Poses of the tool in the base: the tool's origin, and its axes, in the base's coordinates. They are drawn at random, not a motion.
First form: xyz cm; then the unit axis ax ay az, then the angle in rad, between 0 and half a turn.
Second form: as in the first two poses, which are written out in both.
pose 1, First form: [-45.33 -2.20 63.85 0.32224 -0.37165 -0.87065 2.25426]
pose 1, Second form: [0.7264 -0.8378 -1.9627 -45.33 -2.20 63.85]
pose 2, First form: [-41.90 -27.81 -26.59 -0.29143 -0.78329 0.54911 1.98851]
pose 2, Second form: [-0.5795 -1.5576 1.0919 -41.90 -27.81 -26.59]
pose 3, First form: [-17.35 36.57 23.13 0.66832 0.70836 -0.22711 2.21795]
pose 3, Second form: [1.4823 1.5711 -0.5037 -17.35 36.57 23.13]
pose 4, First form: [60.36 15.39 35.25 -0.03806 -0.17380 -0.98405 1.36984]
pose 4, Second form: [-0.0521 -0.2381 -1.3480 60.36 15.39 35.25]
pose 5, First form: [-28.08 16.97 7.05 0.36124 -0.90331 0.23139 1.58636]
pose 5, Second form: [0.5731 -1.4330 0.3671 -28.08 16.97 7.05]
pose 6, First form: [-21.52 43.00 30.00 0.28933 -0.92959 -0.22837 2.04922]
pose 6, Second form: [0.5929 -1.9049 -0.4680 -21.52 43.00 30.00]
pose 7, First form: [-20.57 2.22 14.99 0.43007 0.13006 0.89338 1.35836]
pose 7, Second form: [0.5842 0.1767 1.2135 -20.57 2.22 14.99]
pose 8, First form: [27.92 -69.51 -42.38 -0.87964 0.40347 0.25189 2.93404]
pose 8, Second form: [-2.5809 1.1838 0.7391 27.92 -69.51 -42.38]
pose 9, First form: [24.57 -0.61 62.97 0.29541 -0.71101 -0.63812 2.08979]
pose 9, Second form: [0.6173 -1.4859 -1.3335 24.57 -0.61 62.97]
